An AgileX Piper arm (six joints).
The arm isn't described. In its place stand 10 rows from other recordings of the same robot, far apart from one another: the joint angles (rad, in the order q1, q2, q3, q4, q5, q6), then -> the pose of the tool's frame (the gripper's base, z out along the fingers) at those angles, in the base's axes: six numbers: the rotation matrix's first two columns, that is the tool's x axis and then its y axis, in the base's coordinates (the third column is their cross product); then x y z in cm.
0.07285, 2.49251, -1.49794, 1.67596, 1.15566, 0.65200 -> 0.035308, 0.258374, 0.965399, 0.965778, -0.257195, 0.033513, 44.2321, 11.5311, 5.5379
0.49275, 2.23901, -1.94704, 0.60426, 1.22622, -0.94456 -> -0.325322, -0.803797, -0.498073, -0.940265, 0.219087, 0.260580, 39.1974, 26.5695, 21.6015
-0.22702, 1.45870, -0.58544, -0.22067, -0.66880, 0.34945 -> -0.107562, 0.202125, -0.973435, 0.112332, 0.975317, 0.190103, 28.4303, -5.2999, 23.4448
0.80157, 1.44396, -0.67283, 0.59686, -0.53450, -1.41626 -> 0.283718, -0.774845, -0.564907, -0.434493, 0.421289, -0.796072, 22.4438, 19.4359, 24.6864
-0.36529, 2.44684, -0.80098, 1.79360, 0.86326, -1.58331 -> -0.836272, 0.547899, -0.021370, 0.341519, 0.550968, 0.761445, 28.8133, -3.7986, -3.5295
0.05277, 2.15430, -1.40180, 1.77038, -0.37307, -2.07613 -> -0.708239, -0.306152, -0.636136, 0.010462, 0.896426, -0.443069, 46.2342, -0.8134, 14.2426
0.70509, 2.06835, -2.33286, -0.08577, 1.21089, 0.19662 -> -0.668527, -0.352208, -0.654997, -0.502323, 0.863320, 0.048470, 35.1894, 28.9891, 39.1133
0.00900, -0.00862, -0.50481, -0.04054, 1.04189, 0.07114 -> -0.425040, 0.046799, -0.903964, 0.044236, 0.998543, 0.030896, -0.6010, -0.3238, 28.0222
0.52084, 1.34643, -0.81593, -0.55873, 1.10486, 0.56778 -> -0.942733, -0.246619, -0.224572, -0.133076, 0.895477, -0.424749, 21.0646, 7.1157, 23.9414
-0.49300, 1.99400, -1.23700, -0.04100, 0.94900, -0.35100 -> -0.991497, 0.117240, 0.056465, 0.116656, 0.993080, -0.013544, 31.3126, -17.1668, 13.5344
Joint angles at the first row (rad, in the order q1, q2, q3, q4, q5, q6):
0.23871, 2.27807, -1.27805, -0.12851, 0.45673, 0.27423
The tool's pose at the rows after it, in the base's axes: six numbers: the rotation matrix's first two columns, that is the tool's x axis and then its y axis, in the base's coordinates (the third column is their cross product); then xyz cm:
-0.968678, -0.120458, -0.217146, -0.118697, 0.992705, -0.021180, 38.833, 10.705, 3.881
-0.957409, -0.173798, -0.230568, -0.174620, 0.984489, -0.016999, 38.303, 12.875, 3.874
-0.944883, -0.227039, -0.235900, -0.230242, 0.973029, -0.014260, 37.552, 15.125, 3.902
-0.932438, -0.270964, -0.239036, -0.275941, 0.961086, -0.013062, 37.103, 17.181, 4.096
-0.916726, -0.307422, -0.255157, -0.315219, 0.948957, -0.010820, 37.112, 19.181, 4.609
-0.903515, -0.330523, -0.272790, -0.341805, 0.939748, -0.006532, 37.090, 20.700, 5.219
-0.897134, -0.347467, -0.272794, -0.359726, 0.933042, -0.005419, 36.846, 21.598, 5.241
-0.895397, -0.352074, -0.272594, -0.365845, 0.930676, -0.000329, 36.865, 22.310, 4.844
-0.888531, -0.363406, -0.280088, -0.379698, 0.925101, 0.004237, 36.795, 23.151, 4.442
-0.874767, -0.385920, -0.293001, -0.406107, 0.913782, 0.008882, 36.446, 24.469, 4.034
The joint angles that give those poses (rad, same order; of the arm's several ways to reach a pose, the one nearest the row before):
0.28154, 2.27807, -1.27806, -0.12851, 0.44830, 0.27019
0.33626, 2.27896, -1.27806, -0.12722, 0.43293, 0.26824
0.39453, 2.27909, -1.27934, -0.12501, 0.42819, 0.26824
0.44522, 2.28334, -1.29971, -0.12194, 0.44104, 0.26824
0.48856, 2.28974, -1.34077, -0.11979, 0.45901, 0.26721
0.52034, 2.28973, -1.37177, -0.11642, 0.47137, 0.26720
0.54131, 2.29530, -1.38498, -0.11350, 0.47881, 0.26627
0.55460, 2.31464, -1.40566, -0.10668, 0.47956, 0.26801
0.57137, 2.33282, -1.42279, -0.10324, 0.46997, 0.26803
0.60054, 2.35142, -1.44001, -0.10219, 0.45444, 0.26890

